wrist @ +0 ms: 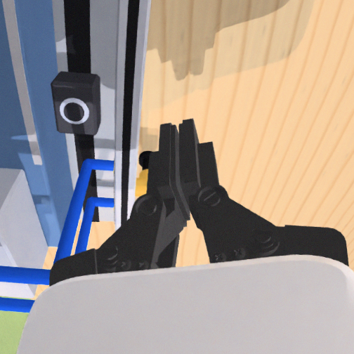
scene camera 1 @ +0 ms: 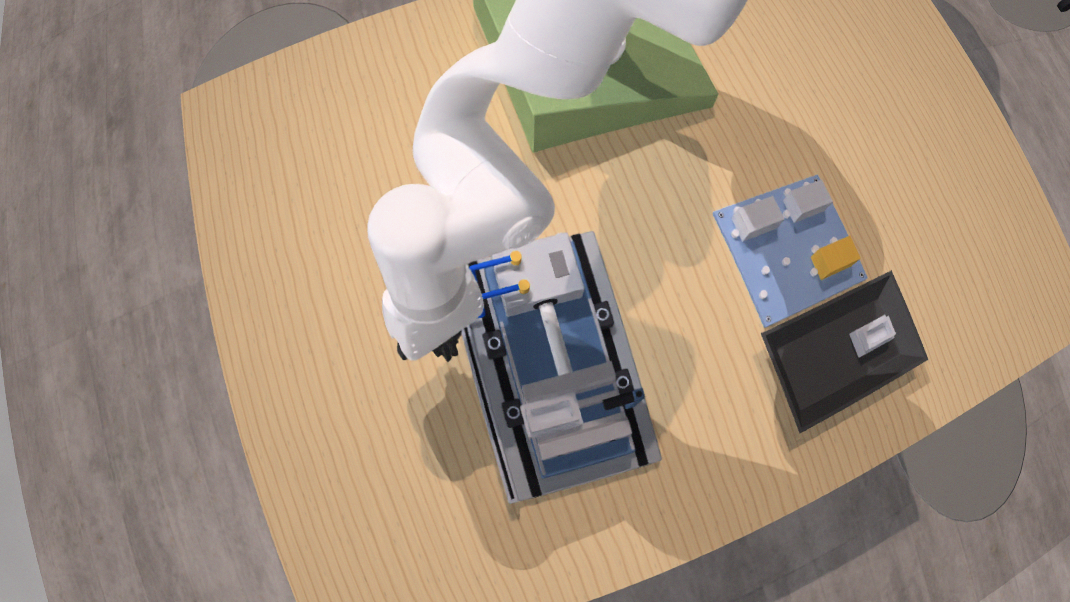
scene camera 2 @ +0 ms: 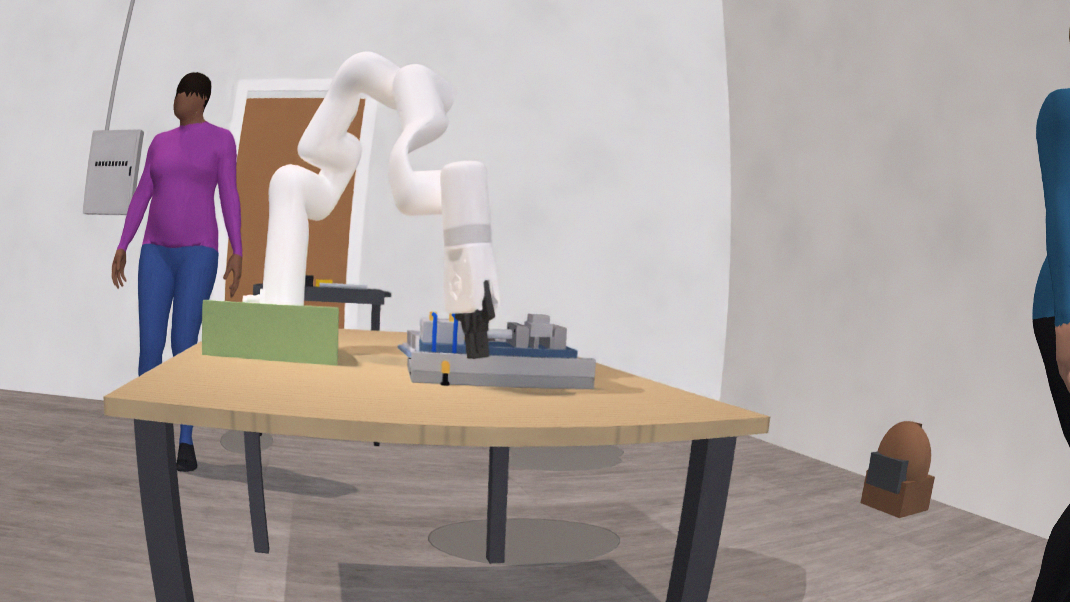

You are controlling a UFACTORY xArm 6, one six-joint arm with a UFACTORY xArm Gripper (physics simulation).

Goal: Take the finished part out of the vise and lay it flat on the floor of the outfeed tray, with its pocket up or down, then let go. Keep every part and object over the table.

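Where they show: gripper, fingertip midpoint: (scene camera 1: 445,348) (scene camera 2: 478,357); arm's base, origin of the base link: (scene camera 2: 281,314).
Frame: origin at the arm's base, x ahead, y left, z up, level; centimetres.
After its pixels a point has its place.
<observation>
The finished part (scene camera 1: 552,414) @[x 46.4, y -22.1, z 2.2 cm] (scene camera 2: 538,324) @[x 45.5, y -25.1, z 2.1 cm], light grey with its pocket up, sits between the jaws of the vise (scene camera 1: 523,355) @[x 38.5, y -22.4, z -1.9 cm] (scene camera 2: 523,369) @[x 42.3, y -29.0, z -4.9 cm] (wrist: 42,100). It does not show in the wrist view. My gripper (scene camera 1: 446,350) @[x 34.5, y -30.6, z -3.2 cm] (scene camera 2: 477,353) @[x 34.5, y -30.6, z -3.2 cm] (wrist: 183,141) is shut and empty. It points down beside the long side of the vise base, low over the table and apart from the part. The dark outfeed tray (scene camera 1: 815,374) @[x 54.0, y 12.9, z -6.7 cm] is on the other side of the vise. Another grey part (scene camera 1: 873,336) @[x 53.0, y 23.0, z -4.6 cm] lies in it, pocket up, towards its right end.
Blue hoses (scene camera 1: 499,290) @[x 31.8, y -22.7, z 3.1 cm] (scene camera 2: 434,333) @[x 28.3, y -25.0, z -0.1 cm] (wrist: 75,215) curve over the vise's side near my gripper. A yellow and black fitting (scene camera 2: 445,368) @[x 29.5, y -29.3, z -5.2 cm] (wrist: 142,182) is beside the vise base. A blue board (scene camera 1: 785,288) @[x 41.6, y 13.7, z -7.1 cm] carries two grey blocks and an orange block (scene camera 1: 835,257) @[x 40.9, y 21.5, z -3.5 cm]. The green block (scene camera 1: 621,123) @[x 12.5, y 1.3, z -6.1 cm] (scene camera 2: 269,330) @[x -1.8, y -11.1, z -2.3 cm] bears the arm.
</observation>
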